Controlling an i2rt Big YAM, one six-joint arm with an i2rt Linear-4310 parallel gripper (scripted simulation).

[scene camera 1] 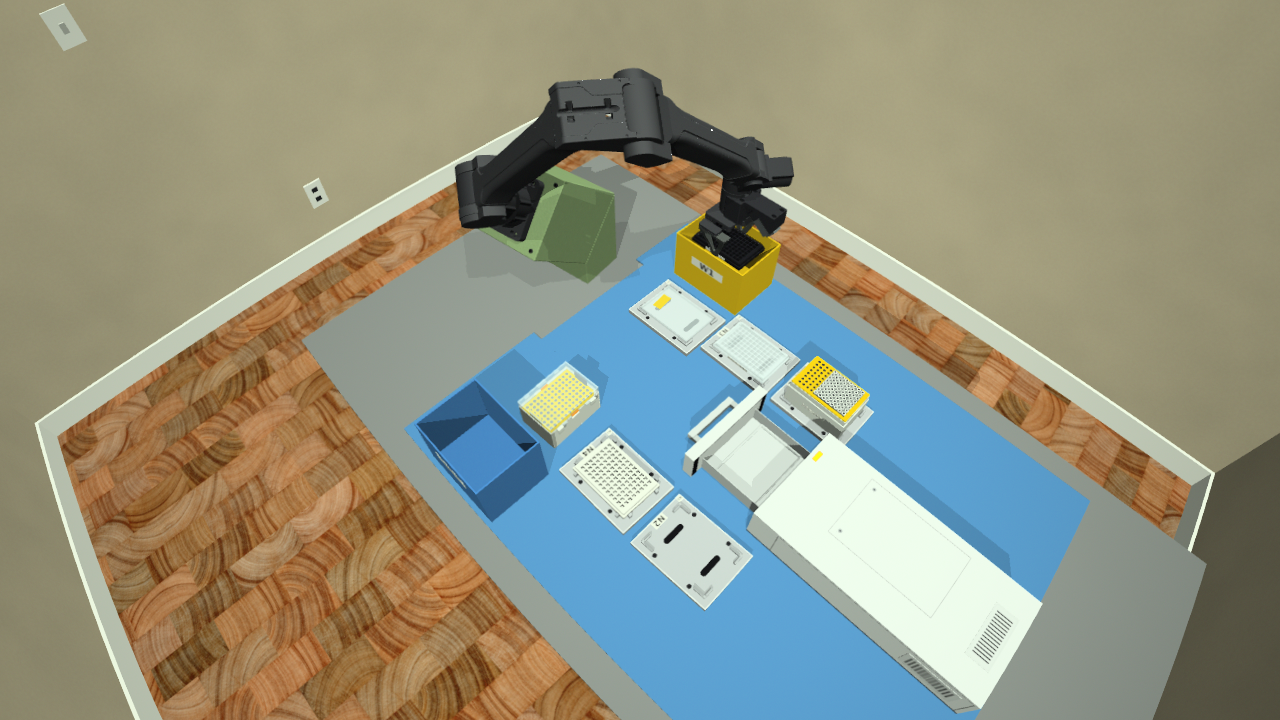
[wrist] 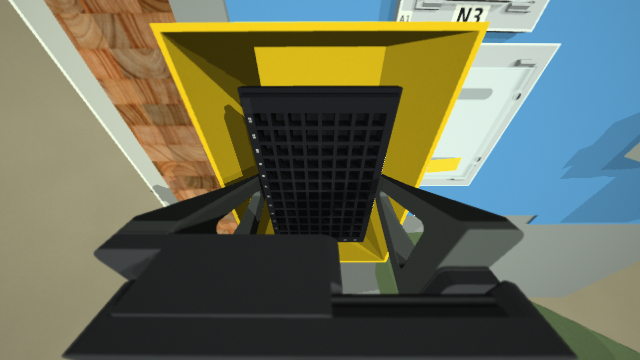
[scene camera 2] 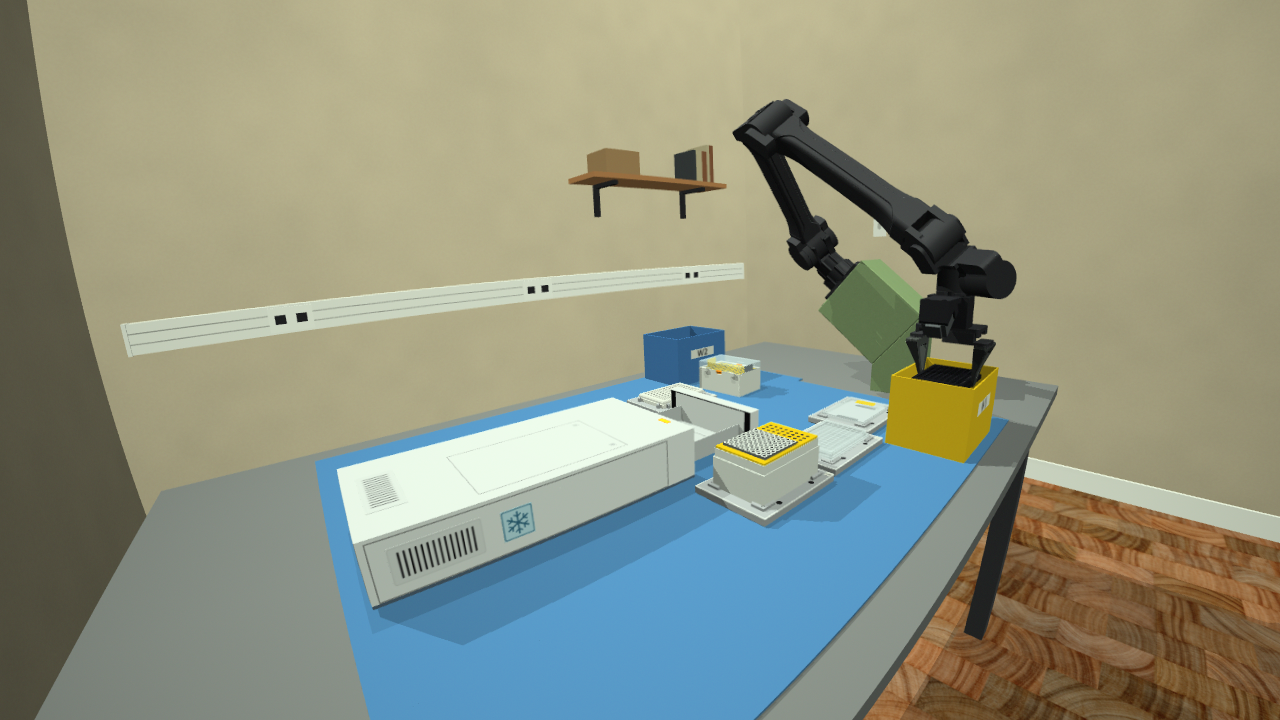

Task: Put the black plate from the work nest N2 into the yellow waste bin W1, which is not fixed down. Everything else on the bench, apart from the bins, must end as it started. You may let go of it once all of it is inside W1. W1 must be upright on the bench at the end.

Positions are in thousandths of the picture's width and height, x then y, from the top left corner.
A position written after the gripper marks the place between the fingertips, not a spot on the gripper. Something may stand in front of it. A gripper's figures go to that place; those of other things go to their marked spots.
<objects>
The gripper (scene camera 1: 568,341) is 1.28 m from the lens. A white cold unit (scene camera 1: 744,860) is 1.02 m from the lens. A black plate (scene camera 1: 581,345) is 1.26 m from the lens. The marked spots on the white cold unit and the black plate are 0.78 m apart.
</objects>
